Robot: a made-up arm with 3 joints.
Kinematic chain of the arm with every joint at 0, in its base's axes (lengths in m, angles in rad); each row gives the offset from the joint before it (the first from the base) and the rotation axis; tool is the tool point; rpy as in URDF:
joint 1: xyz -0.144 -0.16 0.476 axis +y
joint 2: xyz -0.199 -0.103 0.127 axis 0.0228 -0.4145 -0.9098
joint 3: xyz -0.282 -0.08 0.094 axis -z
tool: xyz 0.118 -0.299 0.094 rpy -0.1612 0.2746 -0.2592
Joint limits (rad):
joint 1: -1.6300..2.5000
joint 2: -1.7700..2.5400
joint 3: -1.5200..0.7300
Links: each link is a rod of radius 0.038 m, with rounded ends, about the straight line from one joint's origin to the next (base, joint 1, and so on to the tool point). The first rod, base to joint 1, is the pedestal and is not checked.
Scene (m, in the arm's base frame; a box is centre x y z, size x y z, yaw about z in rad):
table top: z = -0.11
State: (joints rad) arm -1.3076 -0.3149 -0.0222
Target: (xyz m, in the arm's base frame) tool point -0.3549 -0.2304 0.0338
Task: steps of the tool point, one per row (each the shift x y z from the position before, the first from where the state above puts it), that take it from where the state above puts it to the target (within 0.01 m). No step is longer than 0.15 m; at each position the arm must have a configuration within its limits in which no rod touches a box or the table.
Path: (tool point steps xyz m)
1: -0.0024 0.0385 -0.1036
2: 0.0130 0.0548 -0.0884
3: 0.0248 0.0662 -0.0686
4: 0.0324 0.0722 -0.0464
5: 0.0352 0.0729 -0.0235
6: 0.0334 0.0685 -0.0022
7: 0.0277 0.0599 0.0158

